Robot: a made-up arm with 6 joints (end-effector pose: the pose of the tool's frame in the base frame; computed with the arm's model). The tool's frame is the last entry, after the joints. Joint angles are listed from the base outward.
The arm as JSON. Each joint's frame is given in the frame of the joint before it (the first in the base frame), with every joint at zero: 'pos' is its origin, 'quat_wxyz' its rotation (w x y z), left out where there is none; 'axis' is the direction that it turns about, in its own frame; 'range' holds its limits. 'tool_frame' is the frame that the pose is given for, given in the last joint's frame.
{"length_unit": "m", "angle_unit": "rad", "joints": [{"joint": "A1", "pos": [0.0, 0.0, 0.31], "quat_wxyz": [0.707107, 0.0, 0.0, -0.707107], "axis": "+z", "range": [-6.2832, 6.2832]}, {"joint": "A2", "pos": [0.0, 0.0, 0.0], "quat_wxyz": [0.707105, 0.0, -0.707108, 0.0], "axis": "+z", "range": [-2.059, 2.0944]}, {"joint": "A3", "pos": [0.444, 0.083, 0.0], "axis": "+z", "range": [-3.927, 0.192]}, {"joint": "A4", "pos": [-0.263, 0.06, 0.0], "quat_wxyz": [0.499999, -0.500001, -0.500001, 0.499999], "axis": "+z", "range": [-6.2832, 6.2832]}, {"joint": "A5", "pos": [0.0, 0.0, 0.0], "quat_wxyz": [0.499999, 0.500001, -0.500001, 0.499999], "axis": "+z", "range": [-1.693, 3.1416]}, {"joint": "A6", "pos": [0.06, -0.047, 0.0], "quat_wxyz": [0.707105, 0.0, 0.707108, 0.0], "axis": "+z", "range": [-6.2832, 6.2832]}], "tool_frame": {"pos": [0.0, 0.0, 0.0], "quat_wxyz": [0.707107, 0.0, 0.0, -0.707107]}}
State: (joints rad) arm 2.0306 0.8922 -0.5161 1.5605 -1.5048 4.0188
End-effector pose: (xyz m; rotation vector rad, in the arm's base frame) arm -0.1092 0.3625 0.2971 0.0465 1.6851 0.7191
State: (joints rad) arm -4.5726 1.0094 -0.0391 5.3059 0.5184 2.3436
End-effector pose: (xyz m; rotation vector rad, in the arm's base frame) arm -0.0339 0.1752 0.2303 1.7730 0.5430 0.3949
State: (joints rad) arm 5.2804 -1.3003 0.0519 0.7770 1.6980 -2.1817
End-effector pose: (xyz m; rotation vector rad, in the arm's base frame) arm -0.0232 0.1216 0.4256 -2.1558 -1.3175 -1.0670
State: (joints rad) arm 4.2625 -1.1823 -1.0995 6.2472 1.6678 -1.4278
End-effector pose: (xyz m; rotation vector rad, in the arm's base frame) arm 0.0616 0.1328 0.7502 2.4189 -0.7585 -0.1663
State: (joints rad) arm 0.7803 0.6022 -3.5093 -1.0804 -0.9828 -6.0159
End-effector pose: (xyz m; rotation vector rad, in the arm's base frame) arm 0.1564 0.2492 0.9013 1.1619 -0.6302 -2.7751
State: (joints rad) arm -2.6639 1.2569 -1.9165 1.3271 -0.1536 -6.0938
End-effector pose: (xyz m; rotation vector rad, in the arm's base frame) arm -0.6456 -0.2734 0.1641 -1.3279 -2.1898 0.6765
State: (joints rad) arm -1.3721 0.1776 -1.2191 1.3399 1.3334 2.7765
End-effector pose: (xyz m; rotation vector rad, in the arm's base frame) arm 0.1366 -0.4454 0.6118 1.4848 1.4580 1.1798
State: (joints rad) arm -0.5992 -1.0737 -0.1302 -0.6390 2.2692 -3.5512
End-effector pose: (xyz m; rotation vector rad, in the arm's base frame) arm -0.1148 0.0234 0.5002 -0.3026 -1.8982 0.0896
